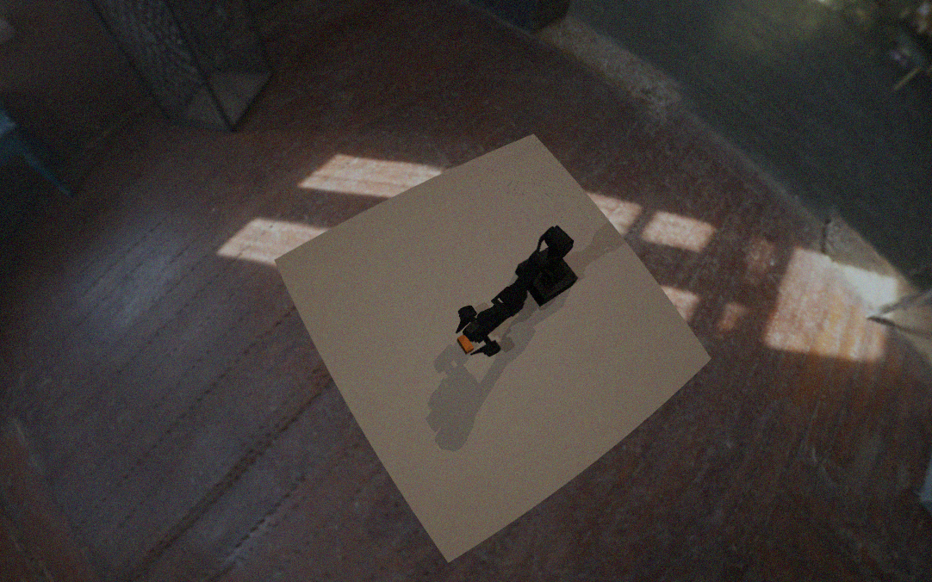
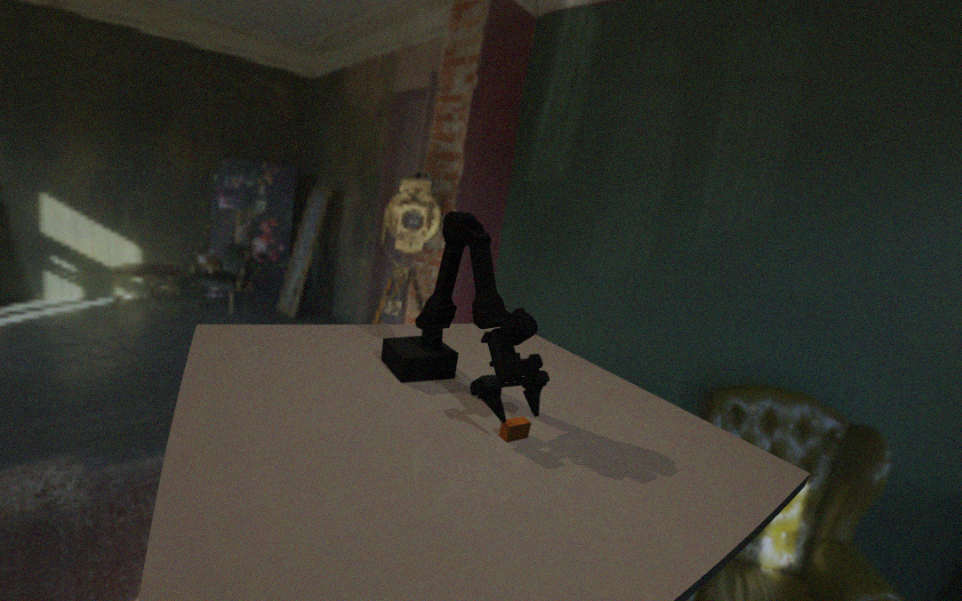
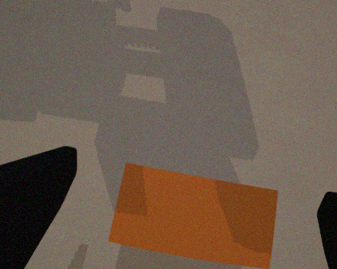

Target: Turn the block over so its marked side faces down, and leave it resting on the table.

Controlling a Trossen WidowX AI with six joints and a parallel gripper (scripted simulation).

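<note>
Now: gripper tip 20 mm past the orange block and 30 mm above it.
</note>
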